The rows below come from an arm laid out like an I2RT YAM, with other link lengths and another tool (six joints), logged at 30 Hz.
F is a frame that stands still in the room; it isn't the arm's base.
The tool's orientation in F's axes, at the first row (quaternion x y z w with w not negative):
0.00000 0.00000 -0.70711 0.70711
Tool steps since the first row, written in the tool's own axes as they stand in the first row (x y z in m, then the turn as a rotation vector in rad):
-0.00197 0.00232 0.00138 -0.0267 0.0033 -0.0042
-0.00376 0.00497 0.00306 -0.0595 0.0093 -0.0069
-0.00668 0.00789 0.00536 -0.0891 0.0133 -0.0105
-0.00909 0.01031 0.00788 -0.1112 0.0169 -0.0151
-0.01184 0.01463 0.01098 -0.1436 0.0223 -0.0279
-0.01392 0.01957 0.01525 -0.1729 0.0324 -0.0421
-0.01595 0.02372 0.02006 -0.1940 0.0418 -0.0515
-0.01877 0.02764 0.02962 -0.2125 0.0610 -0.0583
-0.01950 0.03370 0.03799 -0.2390 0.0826 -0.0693
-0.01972 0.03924 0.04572 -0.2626 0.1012 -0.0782
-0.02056 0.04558 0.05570 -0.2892 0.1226 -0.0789
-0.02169 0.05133 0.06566 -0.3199 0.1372 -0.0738
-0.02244 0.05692 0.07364 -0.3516 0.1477 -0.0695
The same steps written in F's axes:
0.00232 0.00197 0.00138 0.0033 0.0267 -0.0042
0.00497 0.00376 0.00306 0.0093 0.0595 -0.0069
0.00789 0.00668 0.00536 0.0133 0.0891 -0.0105
0.01031 0.00909 0.00788 0.0169 0.1112 -0.0151
0.01463 0.01184 0.01098 0.0223 0.1436 -0.0279
0.01957 0.01392 0.01525 0.0324 0.1729 -0.0421
0.02372 0.01595 0.02006 0.0418 0.1940 -0.0515
0.02764 0.01877 0.02962 0.0610 0.2125 -0.0583
0.03370 0.01950 0.03799 0.0826 0.2390 -0.0693
0.03924 0.01972 0.04572 0.1012 0.2626 -0.0782
0.04558 0.02056 0.05570 0.1226 0.2892 -0.0789
0.05133 0.02169 0.06566 0.1372 0.3199 -0.0738
0.05692 0.02244 0.07364 0.1477 0.3516 -0.0695

